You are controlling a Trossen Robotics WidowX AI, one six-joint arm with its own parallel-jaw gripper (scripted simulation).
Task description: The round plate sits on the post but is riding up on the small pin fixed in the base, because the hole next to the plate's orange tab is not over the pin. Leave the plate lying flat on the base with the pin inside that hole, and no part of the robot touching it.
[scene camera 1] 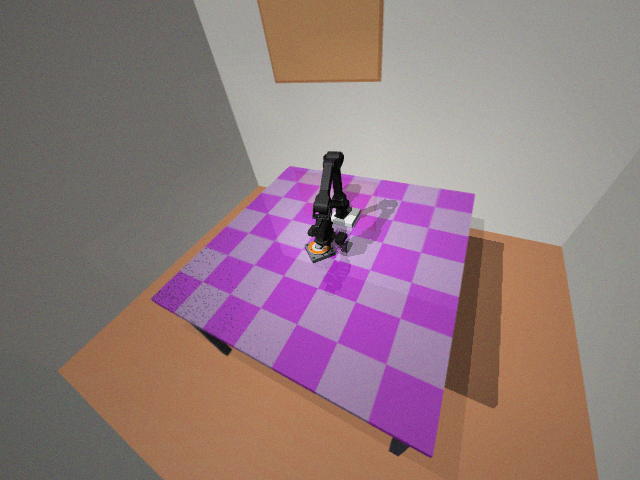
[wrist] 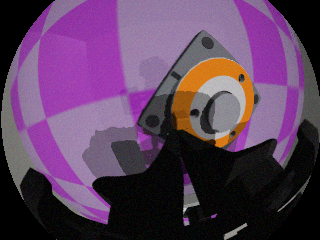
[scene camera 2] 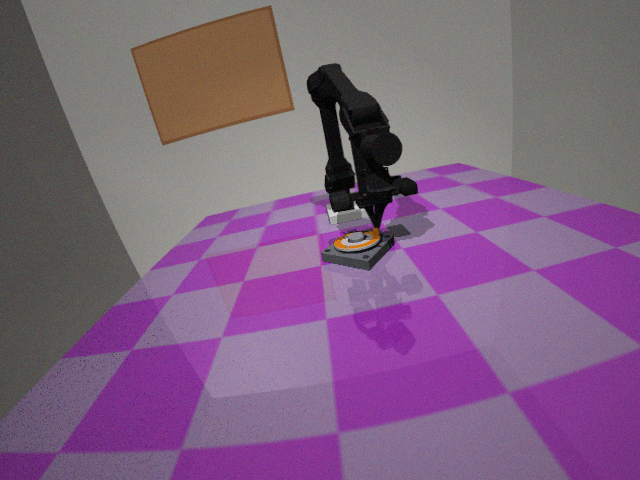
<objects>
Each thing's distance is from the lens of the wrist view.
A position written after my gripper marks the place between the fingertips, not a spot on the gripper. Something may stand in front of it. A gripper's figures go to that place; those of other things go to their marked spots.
my gripper (wrist: 175,133): 0.10 m
dark square base (wrist: 156,117): 0.12 m
</objects>
